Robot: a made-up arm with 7 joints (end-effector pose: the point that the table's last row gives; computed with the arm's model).
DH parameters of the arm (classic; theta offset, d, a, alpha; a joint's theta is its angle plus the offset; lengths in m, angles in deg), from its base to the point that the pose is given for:
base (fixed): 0 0.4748 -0.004 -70
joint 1: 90 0.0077 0.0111 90
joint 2: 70 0.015 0.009 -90
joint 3: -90 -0.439 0.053 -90
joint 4: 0 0.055 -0.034 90
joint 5: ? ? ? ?
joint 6: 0 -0.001 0.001 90
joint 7: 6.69 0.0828 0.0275 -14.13
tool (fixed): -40.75 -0.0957 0 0
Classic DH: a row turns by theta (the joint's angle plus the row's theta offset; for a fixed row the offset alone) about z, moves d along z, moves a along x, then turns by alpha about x.
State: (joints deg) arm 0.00 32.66 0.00 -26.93 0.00 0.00 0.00
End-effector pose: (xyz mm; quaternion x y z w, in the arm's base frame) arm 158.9 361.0 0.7 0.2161 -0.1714 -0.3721 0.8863
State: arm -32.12 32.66 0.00 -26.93 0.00 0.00 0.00
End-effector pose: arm 436.5 301.6 163.9 0.2882 -0.4155 -0.3852 0.7719
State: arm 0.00 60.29 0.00 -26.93 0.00 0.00 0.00
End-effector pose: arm 158.9 537.4 216.2 0.4215 -0.0776 -0.4022 0.8091
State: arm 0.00 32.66 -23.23 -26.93 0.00 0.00 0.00
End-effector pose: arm 160.3 309.6 -32.3 0.1422 -0.1082 -0.5382 0.8237
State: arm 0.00 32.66 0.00 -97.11 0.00 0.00 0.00
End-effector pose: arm 230.2 262.1 155.1 0.3037 -0.6362 -0.4748 0.5268
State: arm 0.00 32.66 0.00 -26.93 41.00 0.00 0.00
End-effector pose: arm 159.3 395.1 22.8 0.1696 -0.3121 -0.0519 0.9334
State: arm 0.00 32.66 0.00 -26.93 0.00 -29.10 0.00
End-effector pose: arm 152.3 352.9 13.3 0.2646 -0.3826 -0.4346 0.7712
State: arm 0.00 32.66 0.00 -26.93 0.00 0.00 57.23
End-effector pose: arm 161.6 389.3 20.4 0.1448 -0.3577 0.0789 0.9192
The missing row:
joint 5: 0 -0.16 0.023 -90
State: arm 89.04 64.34 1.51 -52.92 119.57 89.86 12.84
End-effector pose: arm -364.9 518.1 439.6 -0.1890 0.2901 0.6553 0.6714
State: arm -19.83 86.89 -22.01 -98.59 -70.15 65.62 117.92
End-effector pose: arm 285.3 387.3 506.5 0.5457 -0.7632 -0.2051 0.2784
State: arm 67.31 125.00 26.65 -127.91 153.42 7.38 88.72
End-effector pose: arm 305.5 364.7 504.0 -0.3340 -0.0859 0.6123 0.7115
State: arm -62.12 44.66 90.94 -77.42 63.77 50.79 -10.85
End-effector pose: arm 269.6 475.5 420.3 -0.0464 -0.9657 0.1876 0.1736
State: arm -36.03 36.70 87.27 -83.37 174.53 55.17 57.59
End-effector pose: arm 244.5 501.3 260.5 0.8611 0.4045 0.1457 0.2715
